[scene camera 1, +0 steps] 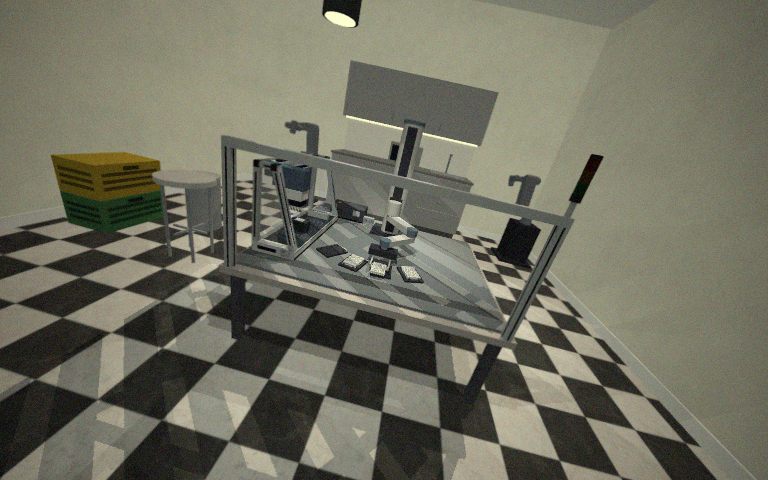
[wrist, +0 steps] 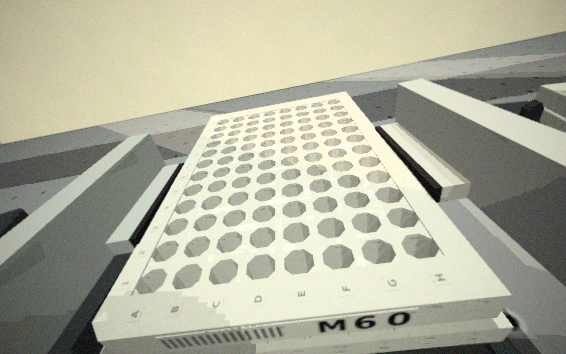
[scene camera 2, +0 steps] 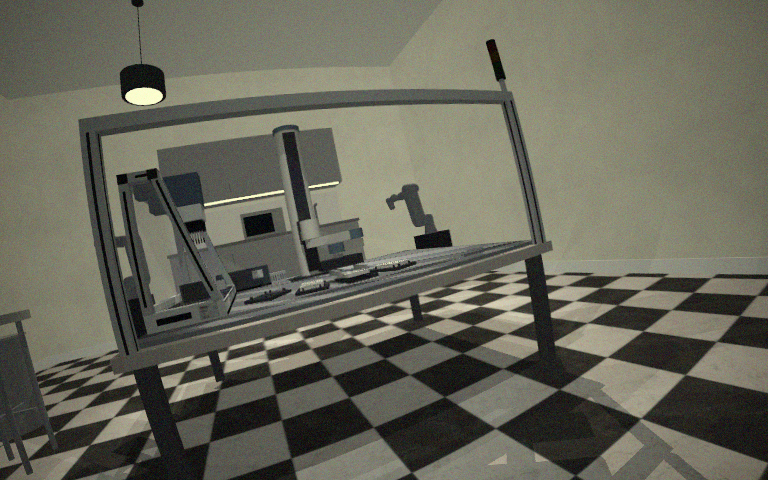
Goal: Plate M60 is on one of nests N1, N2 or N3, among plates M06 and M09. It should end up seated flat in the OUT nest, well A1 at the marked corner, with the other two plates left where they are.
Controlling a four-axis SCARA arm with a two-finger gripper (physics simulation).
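Frame: origin at the arm's base, x back, y right, z up, level; metres.
Seen in the pictures: gripper, fingertip midpoint: (scene camera 1: 378, 267) (wrist: 274, 132) (scene camera 2: 353, 270); arm's base, origin of the base link: (scene camera 1: 388, 233).
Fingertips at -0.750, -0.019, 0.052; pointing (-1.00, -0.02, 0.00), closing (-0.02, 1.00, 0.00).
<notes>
Offsets run from my fingertips to a thing's top centre, as dx, dy, dz. "spot": to the spot under its first point.
Plate M60 @[+0.010, +0.000, -0.003] (wrist: 290, 185) (scene camera 1: 378, 268) is white, with its label on the near side and well A1 at the near left corner in the wrist view. It is at the middle nest. I cannot tell whether it sits fully down. My gripper (wrist: 274, 132) is shut on it, a pad along each long side. Another white plate @[+0.039, +0.158, -0.013] (scene camera 1: 353, 260) (scene camera 2: 312, 284) lies in the nest to the left, and another @[+0.073, -0.191, -0.013] (scene camera 1: 410, 273) in the nest to the right; their labels are too small to read. The dark nest @[+0.127, +0.322, -0.018] (scene camera 1: 331, 250) (scene camera 2: 267, 295) further left holds no plate.
A framed machine @[spot: -0.100, +0.583, +0.012] (scene camera 1: 275, 247) stands on the table's left side. A dark box @[spot: +0.785, +0.372, +0.055] (scene camera 1: 352, 210) and a small pale rack @[spot: +0.794, +0.218, -0.010] (scene camera 1: 368, 221) stand at the back, left of the arm's column (scene camera 1: 407, 161) (scene camera 2: 291, 186). A guard frame @[spot: -0.295, +0.714, +0.252] (scene camera 1: 228, 209) (scene camera 2: 104, 237) runs along the front edge.
</notes>
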